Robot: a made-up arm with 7 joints. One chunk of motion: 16 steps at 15 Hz.
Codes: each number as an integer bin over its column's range. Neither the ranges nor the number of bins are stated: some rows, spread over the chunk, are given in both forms.
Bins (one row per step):
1: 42 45 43 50 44 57
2: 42 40 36 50 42 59
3: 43 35 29 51 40 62
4: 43 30 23 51 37 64
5: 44 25 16 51 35 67
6: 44 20 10 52 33 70
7: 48 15 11 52 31 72
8: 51 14 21 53 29 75
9: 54 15 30 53 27 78
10: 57 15 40 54 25 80
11: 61 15 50 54 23 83
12: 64 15 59 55 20 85
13: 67 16 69 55 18 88
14: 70 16 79 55 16 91
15: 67 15 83 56 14 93
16: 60 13 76 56 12 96
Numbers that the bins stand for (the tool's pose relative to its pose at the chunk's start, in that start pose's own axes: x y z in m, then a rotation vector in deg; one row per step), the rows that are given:
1: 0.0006 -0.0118 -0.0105 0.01 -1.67 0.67
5: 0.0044 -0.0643 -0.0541 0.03 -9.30 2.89
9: 0.0236 -0.0906 -0.0315 0.07 -16.09 5.33
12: 0.0428 -0.0906 0.0154 0.11 -22.03 6.89
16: 0.0352 -0.0959 0.0428 0.13 -28.82 9.33
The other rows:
2: 0.0006 -0.0249 -0.0218 0.01 -3.36 1.11
3: 0.0025 -0.0381 -0.0331 0.03 -5.06 1.78
4: 0.0025 -0.0512 -0.0428 0.03 -7.61 2.22
6: 0.0044 -0.0775 -0.0638 0.05 -11.00 3.56
7: 0.0121 -0.0906 -0.0622 0.05 -12.70 4.00
8: 0.0179 -0.0932 -0.0461 0.07 -14.39 4.67
10: 0.0294 -0.0906 -0.0154 0.09 -17.79 5.78
11: 0.0371 -0.0906 0.0008 0.09 -19.48 6.44
13: 0.0486 -0.0880 0.0315 0.11 -23.73 7.56
14: 0.0543 -0.0880 0.0477 0.11 -25.42 8.22
15: 0.0486 -0.0906 0.0541 0.13 -27.12 8.67

